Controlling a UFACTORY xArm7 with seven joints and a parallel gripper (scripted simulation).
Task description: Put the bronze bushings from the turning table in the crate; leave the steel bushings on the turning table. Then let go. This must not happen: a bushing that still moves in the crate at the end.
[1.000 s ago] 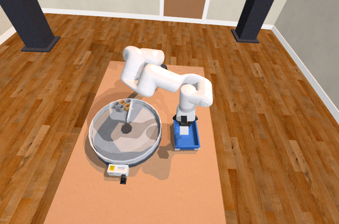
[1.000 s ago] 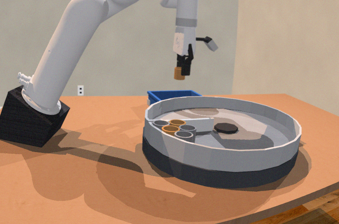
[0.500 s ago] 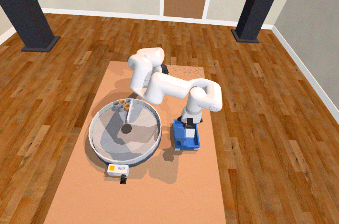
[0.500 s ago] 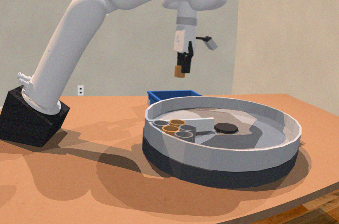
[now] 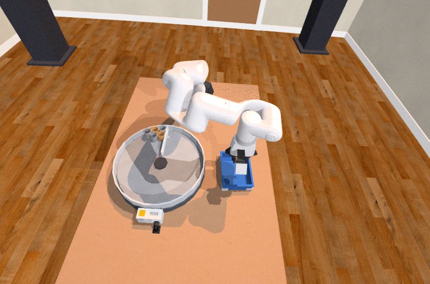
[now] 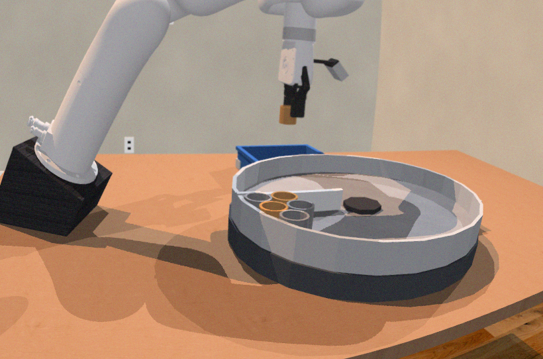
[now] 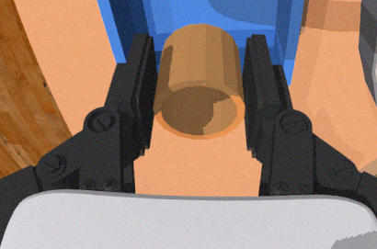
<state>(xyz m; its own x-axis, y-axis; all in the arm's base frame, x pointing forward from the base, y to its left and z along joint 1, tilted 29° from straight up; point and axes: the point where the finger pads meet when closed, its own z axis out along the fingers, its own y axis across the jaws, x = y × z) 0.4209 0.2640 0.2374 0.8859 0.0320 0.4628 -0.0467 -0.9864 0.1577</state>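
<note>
Now: the blue crate 13 cm below my hand and 1 cm behind it. The rest, counted from my hand: grey turning table: 36 cm to the right, 10 cm below, 3 cm behind.
</note>
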